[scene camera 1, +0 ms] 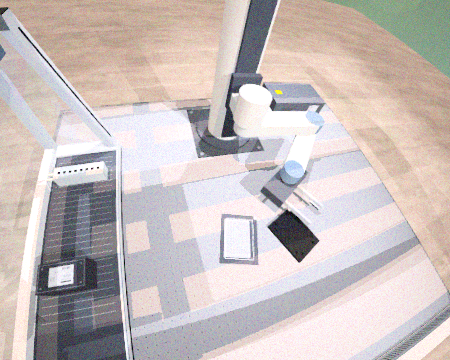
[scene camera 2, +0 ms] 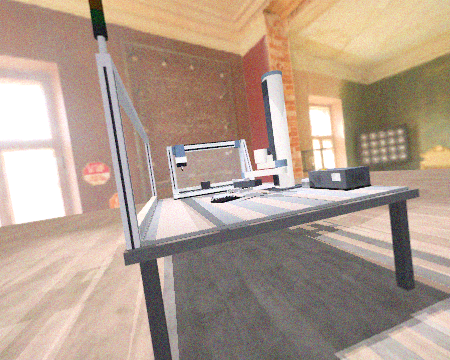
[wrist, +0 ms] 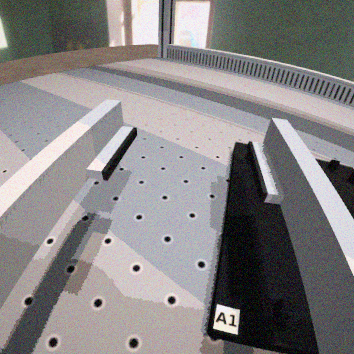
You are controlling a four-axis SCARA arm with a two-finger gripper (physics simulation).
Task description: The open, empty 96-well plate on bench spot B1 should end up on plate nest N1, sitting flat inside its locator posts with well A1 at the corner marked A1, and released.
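Dark grey box: (scene camera 1: 318,113) and (scene camera 2: 345,183), same spot.
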